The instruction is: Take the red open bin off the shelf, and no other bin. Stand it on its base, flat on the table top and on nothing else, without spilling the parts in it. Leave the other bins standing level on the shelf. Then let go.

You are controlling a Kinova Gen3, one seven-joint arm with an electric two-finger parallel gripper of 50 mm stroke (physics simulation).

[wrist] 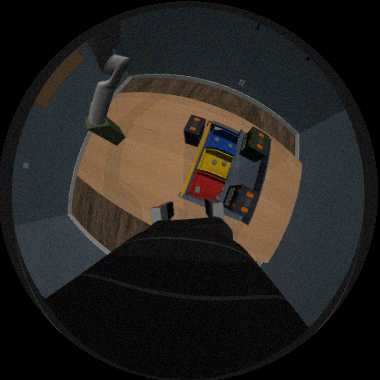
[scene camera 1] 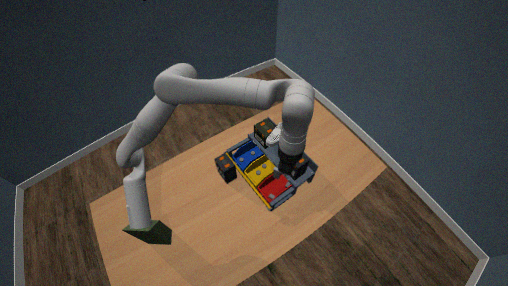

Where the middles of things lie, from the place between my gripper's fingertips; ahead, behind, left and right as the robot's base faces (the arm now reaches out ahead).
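The red bin (wrist: 210, 185) has my gripper 310 mm above it, 40 mm short of it and 70 mm to the right of it. As for the yellow bin (wrist: 204, 165), I find it 20 mm ahead of my hand, 180 mm to the left of it and 310 mm below it.
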